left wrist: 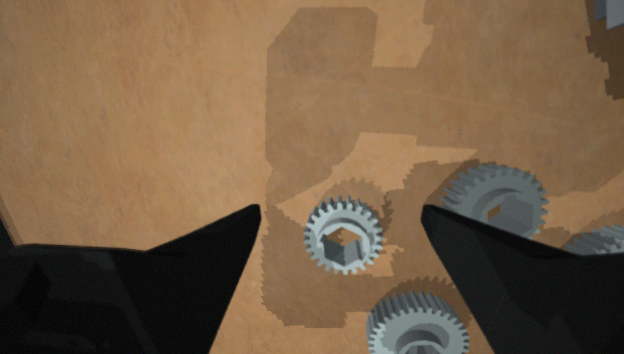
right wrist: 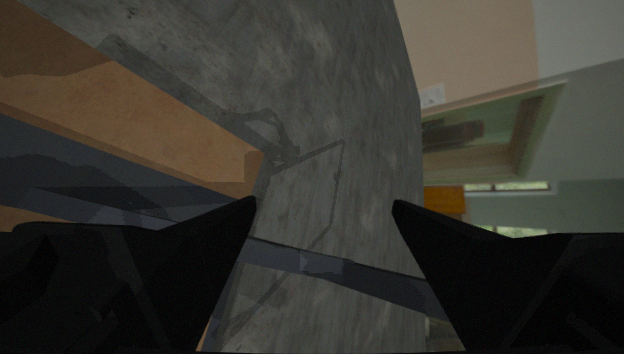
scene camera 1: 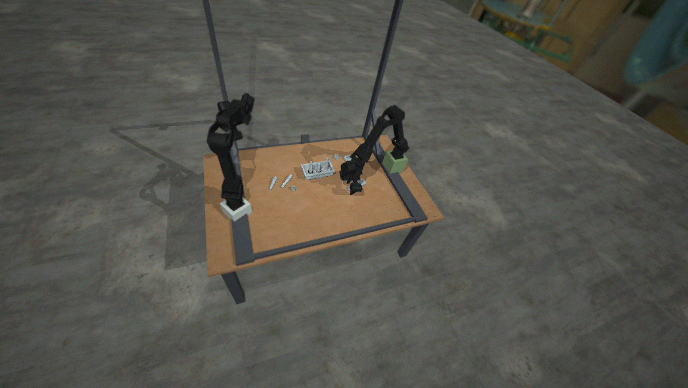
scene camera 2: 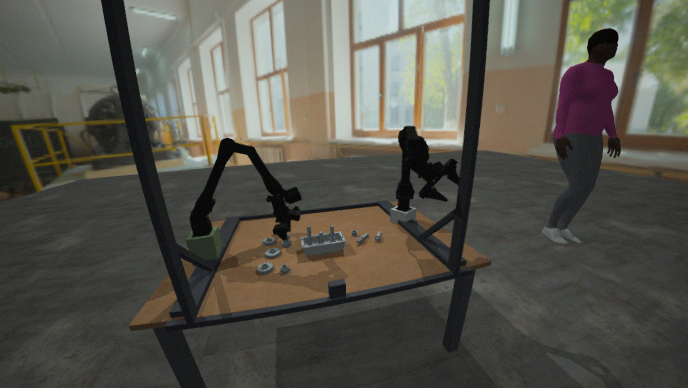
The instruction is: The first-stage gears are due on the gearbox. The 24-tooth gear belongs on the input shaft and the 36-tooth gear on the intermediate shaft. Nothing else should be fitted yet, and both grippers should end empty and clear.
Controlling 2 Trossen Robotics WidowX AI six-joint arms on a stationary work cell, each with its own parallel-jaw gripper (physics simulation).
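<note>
There is a tall frame post (scene camera 2: 117,30), which I can also see at (right wrist: 415,293), and a green arm base (scene camera 2: 207,247) is here too. I see my left gripper (left wrist: 340,212) as well. My right gripper (scene camera 2: 455,194), also seen at (right wrist: 325,204), is open and holds nothing.
</note>
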